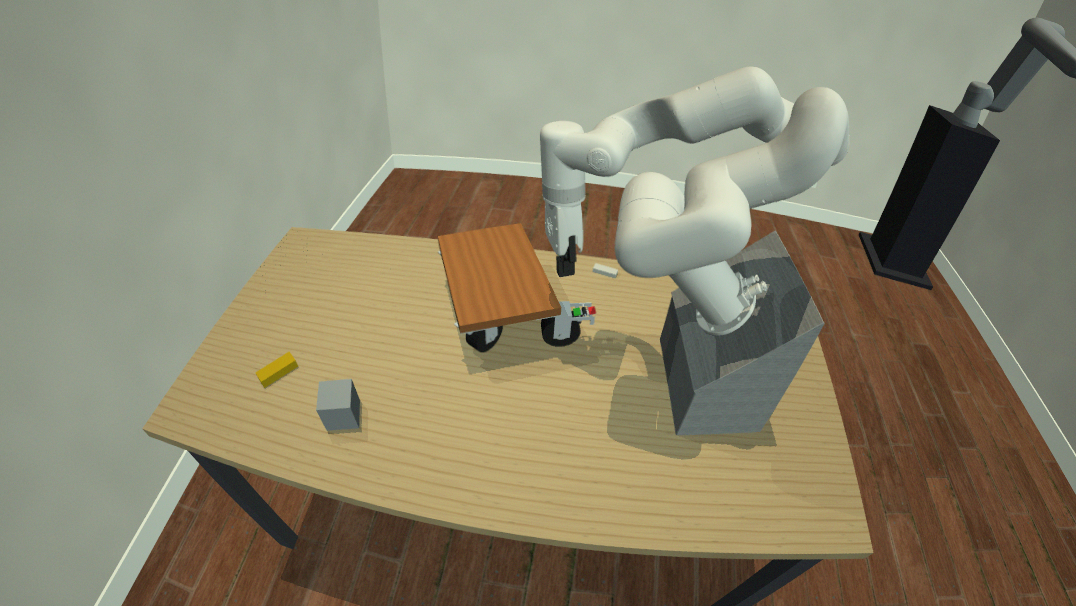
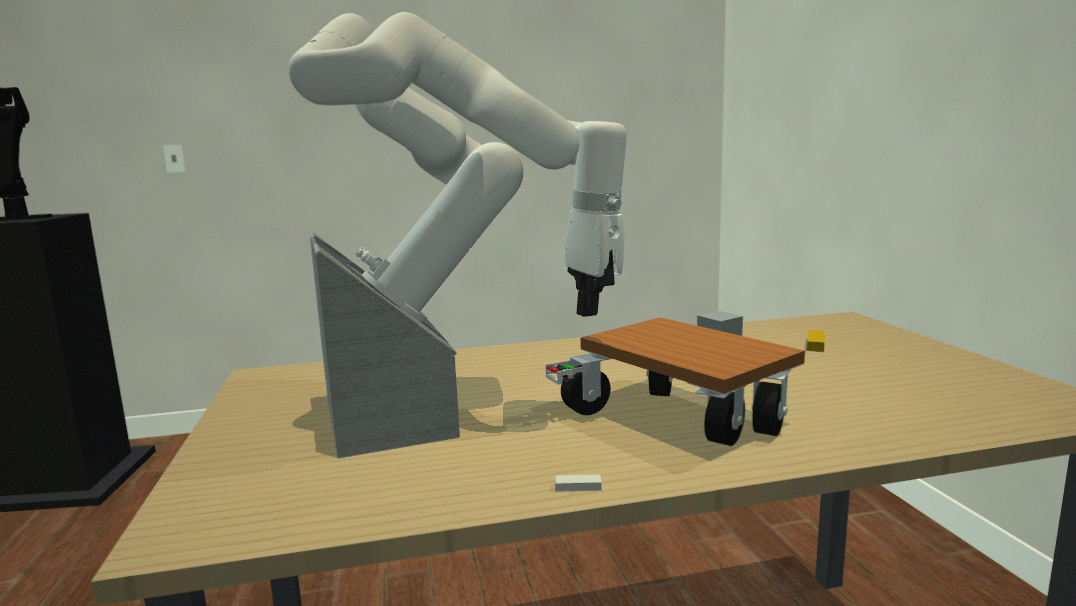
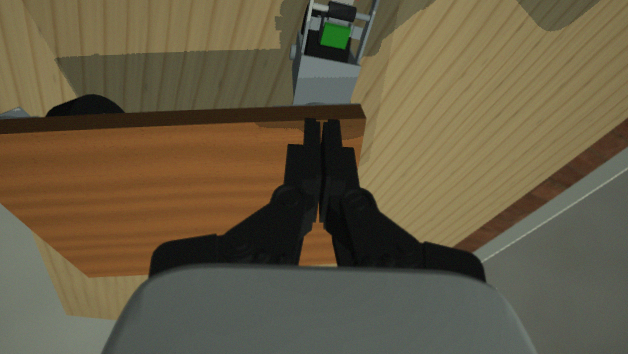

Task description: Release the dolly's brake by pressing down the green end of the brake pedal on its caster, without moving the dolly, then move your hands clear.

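Note:
The dolly has an orange-brown wooden deck [image 1: 496, 274] [image 2: 692, 352] [image 3: 175, 195] and black caster wheels, and stands on the table. The brake pedal sits in a grey bracket on the caster at the deck corner nearest the arm's base. Its green end [image 1: 576, 310] [image 2: 570, 367] [image 3: 335, 35] is on the deck side and its red end [image 1: 591, 310] [image 2: 553, 369] is farther out. The pedal's tilt is too small to judge. My gripper [image 1: 565, 274] [image 2: 587, 313] [image 3: 319, 142] is shut and empty, pointing down. It hangs above the dolly, near that corner, apart from the pedal.
A grey pedestal [image 1: 737, 383] [image 2: 387, 376] carries the arm on the table [image 1: 489, 451] [image 2: 301, 511]. A white block [image 1: 605, 270] [image 2: 578, 483] lies near one table edge. A grey cube [image 1: 338, 406] [image 2: 719, 322] and a yellow block [image 1: 277, 369] [image 2: 816, 341] are on the dolly's other side.

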